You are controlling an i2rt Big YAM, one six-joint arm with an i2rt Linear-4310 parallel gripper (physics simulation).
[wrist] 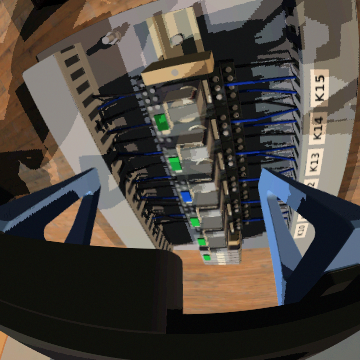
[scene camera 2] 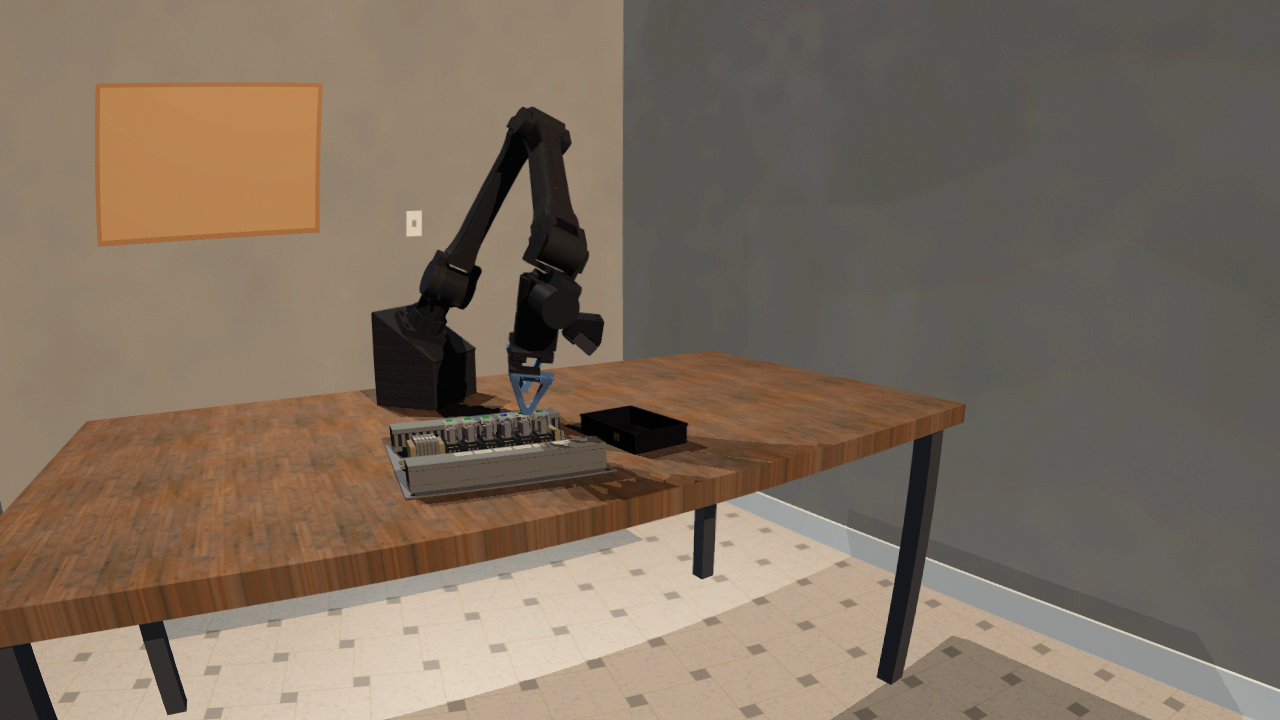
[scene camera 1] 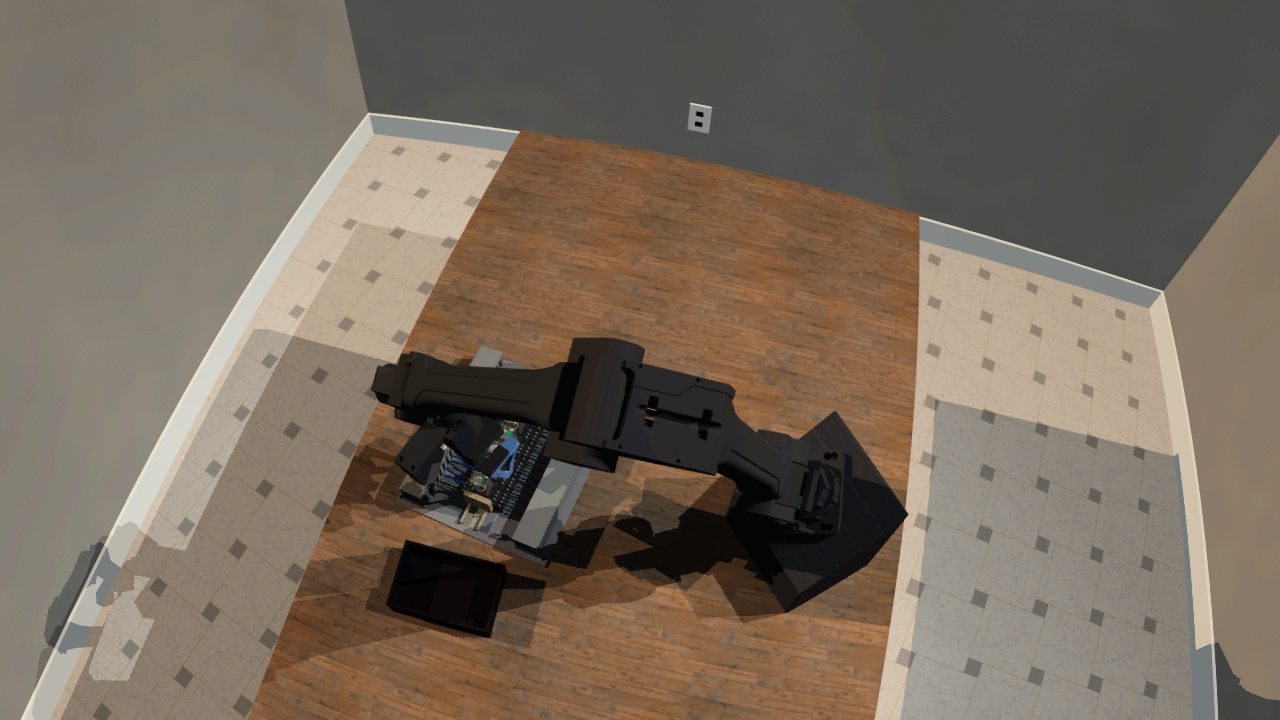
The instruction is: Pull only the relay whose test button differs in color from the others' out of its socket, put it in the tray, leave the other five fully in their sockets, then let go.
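Seen in the pictures: gripper, fingertip midpoint: (wrist: 178,176) (scene camera 2: 524,402) (scene camera 1: 486,459); arm's base, link origin: (scene camera 2: 420,330) (scene camera 1: 814,492).
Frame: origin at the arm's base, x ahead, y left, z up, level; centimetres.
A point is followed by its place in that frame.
Observation:
The relay with the blue test button (wrist: 204,194) {x 47.4, y -1.7, z -10.8 cm} (scene camera 2: 505,429) {x 49.0, y -0.2, z -10.5 cm} stands in its socket, third from the tan end stop in the wrist view. The other five relays have green buttons and stand in the same row, such as the end relay (wrist: 187,112) {x 49.2, y 6.6, z -8.8 cm} and the second relay (wrist: 199,154) {x 48.9, y 3.7, z -8.8 cm}. My gripper (wrist: 178,176) {x 47.9, y 3.8, z -6.9 cm} (scene camera 2: 529,407) {x 47.9, y 3.8, z -6.9 cm} is open and empty, over the row. In the wrist view its fingertips are on either side of the row, and the row runs slanted between them. The black tray (scene camera 1: 438,619) {x 47.9, y 29.2, z -12.1 cm} (scene camera 2: 657,435) {x 56.8, y 23.3, z -13.2 cm} stands beside the panel, with no relay visible in it.
Grey wire ducts (wrist: 65,125) (scene camera 2: 505,470) run along both sides of the relay row; one carries labels including K15, K14 and K13. A tan end stop (wrist: 177,71) {x 48.8, y 8.3, z -11.6 cm} closes the row's near end. Blue and black wires run from sockets to ducts. The wooden table (scene camera 2: 250,510) {x 53.9, y -41.9, z -15.6 cm} carries everything.

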